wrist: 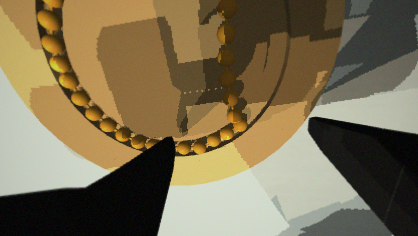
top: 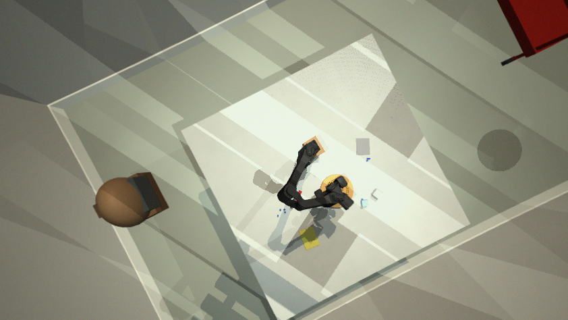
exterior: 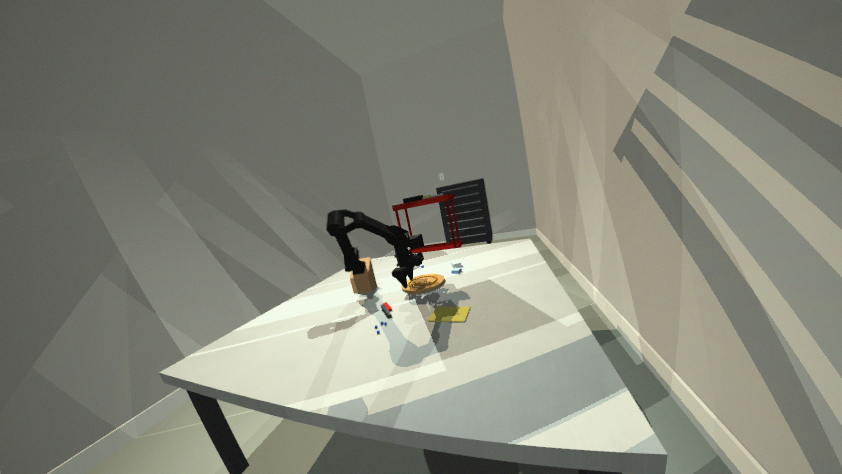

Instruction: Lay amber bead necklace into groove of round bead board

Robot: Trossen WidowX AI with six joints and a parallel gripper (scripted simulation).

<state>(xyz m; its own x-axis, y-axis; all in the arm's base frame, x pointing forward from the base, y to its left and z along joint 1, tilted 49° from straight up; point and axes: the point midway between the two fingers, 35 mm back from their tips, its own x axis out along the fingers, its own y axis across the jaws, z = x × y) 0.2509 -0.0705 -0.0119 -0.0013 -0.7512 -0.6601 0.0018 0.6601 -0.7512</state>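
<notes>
My gripper tip is 5 cm short of the round bead board, 4 cm to the right of it and 2 cm above it. Round my gripper tip: light blue cube (20 cm ahead, 14 cm to the left, 1 cm below); then red-handled tool (19 cm to the right, 4 cm behind, 1 cm below); then white cube (23 cm to the left, 19 cm ahead, 1 cm below).
</notes>
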